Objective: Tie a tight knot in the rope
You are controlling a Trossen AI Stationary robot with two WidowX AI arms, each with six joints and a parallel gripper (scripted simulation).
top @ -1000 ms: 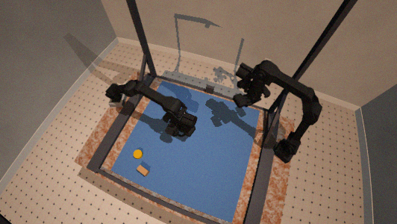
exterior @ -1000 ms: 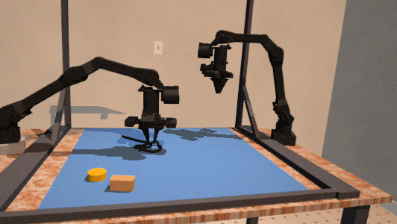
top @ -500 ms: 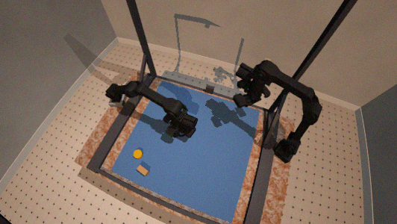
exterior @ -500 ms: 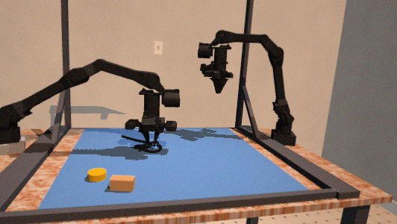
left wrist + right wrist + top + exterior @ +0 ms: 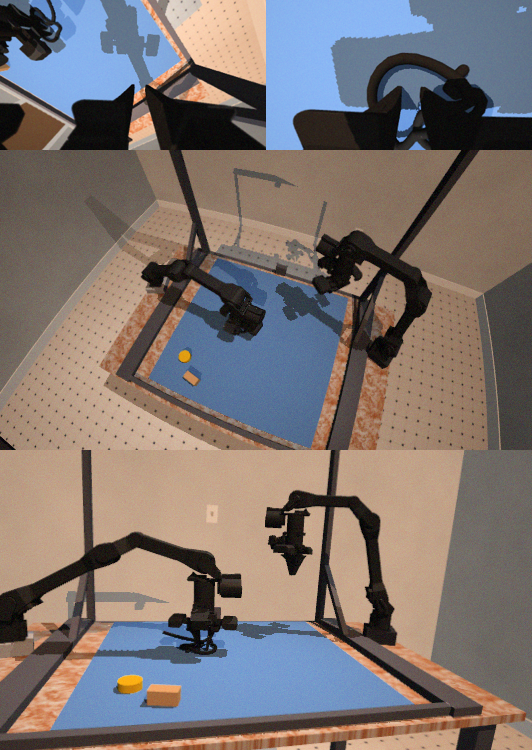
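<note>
Right now my right hand is 3 cm short of the blue mat, 7 cm to the right of it and 4 cm above it. The rest, counted from my right hand: yellow disc 22 cm ahead, 18 cm to the right, 2 cm below; orange block 29 cm ahead, 11 cm to the right, 2 cm below.
</note>
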